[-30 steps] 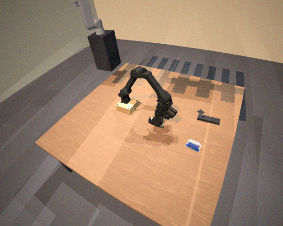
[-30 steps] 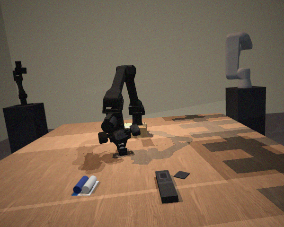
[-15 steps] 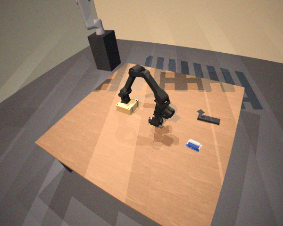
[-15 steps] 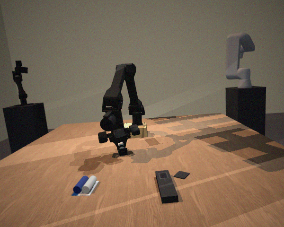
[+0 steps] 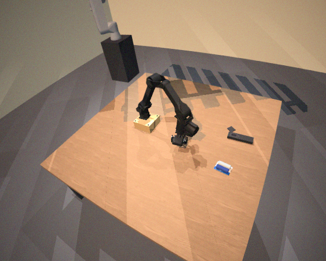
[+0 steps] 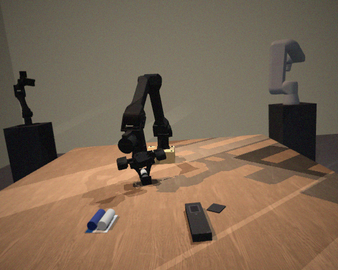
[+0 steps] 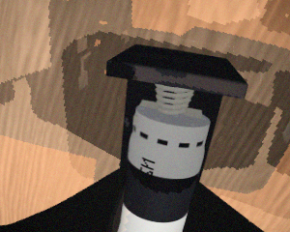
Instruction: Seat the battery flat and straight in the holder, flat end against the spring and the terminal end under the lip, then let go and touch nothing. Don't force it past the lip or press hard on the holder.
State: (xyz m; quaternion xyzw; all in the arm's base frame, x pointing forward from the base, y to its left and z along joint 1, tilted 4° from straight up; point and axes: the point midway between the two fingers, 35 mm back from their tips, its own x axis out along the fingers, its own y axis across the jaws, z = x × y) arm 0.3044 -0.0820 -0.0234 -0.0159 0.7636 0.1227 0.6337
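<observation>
Right now my gripper tip is 1 cm below the battery. Also, from my gripper tip: black cover 29 cm ahead, 22 cm to the left, 1 cm below; card 31 cm ahead, 10 cm to the right; grey plate 3 cm ahead, 1 cm to the left.
</observation>
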